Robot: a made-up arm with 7 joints.
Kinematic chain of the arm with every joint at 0, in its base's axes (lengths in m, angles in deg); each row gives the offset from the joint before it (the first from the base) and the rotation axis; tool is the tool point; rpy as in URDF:
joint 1: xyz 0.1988 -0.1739 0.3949 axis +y
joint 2: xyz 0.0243 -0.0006 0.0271 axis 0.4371 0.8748 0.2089
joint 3: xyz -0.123 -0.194 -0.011 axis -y
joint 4: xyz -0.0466 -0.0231 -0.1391 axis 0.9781 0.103 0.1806
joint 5: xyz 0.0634 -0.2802 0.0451 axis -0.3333 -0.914 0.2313
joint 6: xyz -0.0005 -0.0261 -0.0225 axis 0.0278 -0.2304 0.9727
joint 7: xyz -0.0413 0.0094 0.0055 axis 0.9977 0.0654 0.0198
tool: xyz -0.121 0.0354 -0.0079 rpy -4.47 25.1 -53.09
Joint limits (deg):
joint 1: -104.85..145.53
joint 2: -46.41..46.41
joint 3: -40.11..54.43
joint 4: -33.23..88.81
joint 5: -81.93..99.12
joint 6: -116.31..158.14
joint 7: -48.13..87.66
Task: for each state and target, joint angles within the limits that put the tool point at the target. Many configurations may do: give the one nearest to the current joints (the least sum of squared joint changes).
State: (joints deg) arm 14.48 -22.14 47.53 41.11 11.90 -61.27 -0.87
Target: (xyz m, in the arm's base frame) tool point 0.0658 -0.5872 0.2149
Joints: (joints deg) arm 25.01 -14.48 23.16 34.99 13.10 -29.24 -1.13
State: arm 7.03 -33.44 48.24 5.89 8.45 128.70 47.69
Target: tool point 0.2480 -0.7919 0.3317
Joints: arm 26.12 1.64 13.28 -3.19 6.59 158.14 52.08
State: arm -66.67 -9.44 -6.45 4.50 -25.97 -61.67 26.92
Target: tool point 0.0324 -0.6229 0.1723
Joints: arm -43.91 -11.37 -31.64 14.40 -6.06 -13.26 26.83
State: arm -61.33 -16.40 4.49 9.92 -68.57 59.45 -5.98
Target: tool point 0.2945 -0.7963 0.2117
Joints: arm -69.39 -18.58 18.30 22.04 -67.61 59.57 -5.87
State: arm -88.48 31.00 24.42 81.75 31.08 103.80 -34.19
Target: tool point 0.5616 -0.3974 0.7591
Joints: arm -94.28 13.64 41.48 80.29 34.90 118.95 -39.26
